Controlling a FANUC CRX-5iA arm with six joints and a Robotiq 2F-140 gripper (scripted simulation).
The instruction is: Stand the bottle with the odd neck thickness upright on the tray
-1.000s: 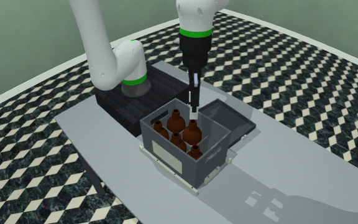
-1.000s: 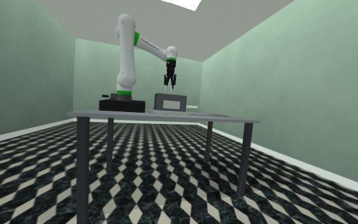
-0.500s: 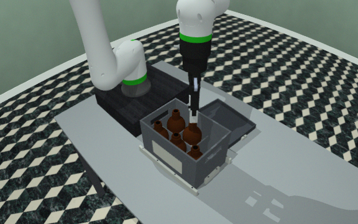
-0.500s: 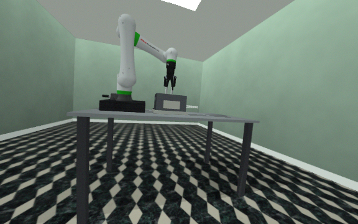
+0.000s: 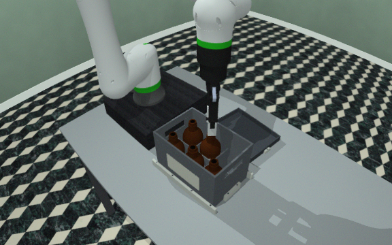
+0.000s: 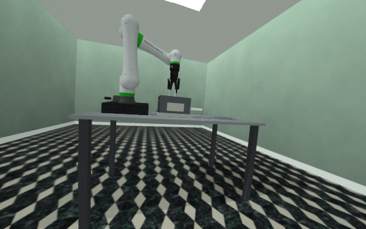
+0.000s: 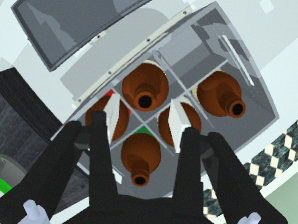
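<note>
My hand is 130 mm above the crate, 40 mm to the left of it and 10 mm short of it. Also, from my hand: glass bottle: 130 mm below, 80 mm behind, 20 mm to the right; brown bottle: 130 mm below, 90 mm to the right, 20 mm ahead; dark grey tray: 220 mm to the left, 200 mm below, 40 mm behind.
</note>
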